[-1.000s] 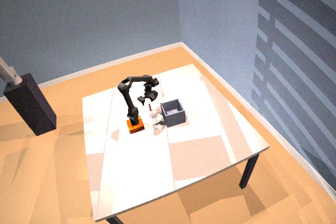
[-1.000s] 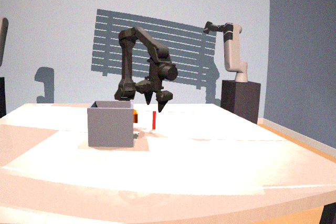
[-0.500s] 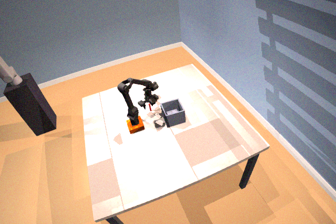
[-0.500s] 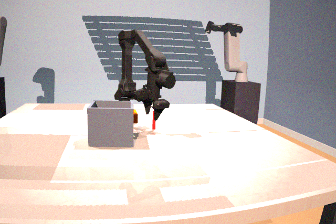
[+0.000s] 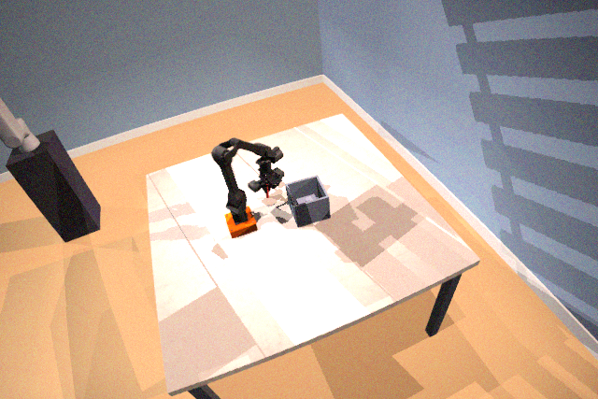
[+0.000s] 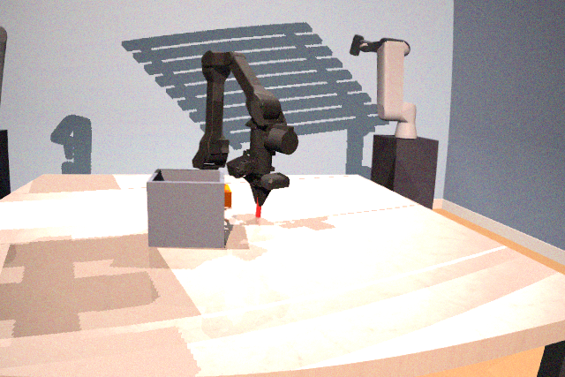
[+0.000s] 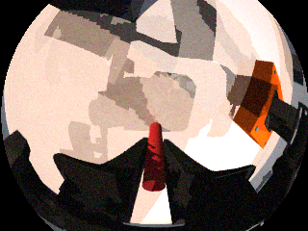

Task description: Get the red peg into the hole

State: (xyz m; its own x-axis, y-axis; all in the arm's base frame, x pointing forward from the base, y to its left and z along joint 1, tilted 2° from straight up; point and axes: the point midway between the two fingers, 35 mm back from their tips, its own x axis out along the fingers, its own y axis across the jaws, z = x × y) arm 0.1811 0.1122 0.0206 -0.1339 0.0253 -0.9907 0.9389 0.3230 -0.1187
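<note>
Right now the plate is 19 cm to the right of my gripper tip, 14 cm ahead of it and 1 cm above it. Round my gripper tip: red peg 1 cm above.
</note>
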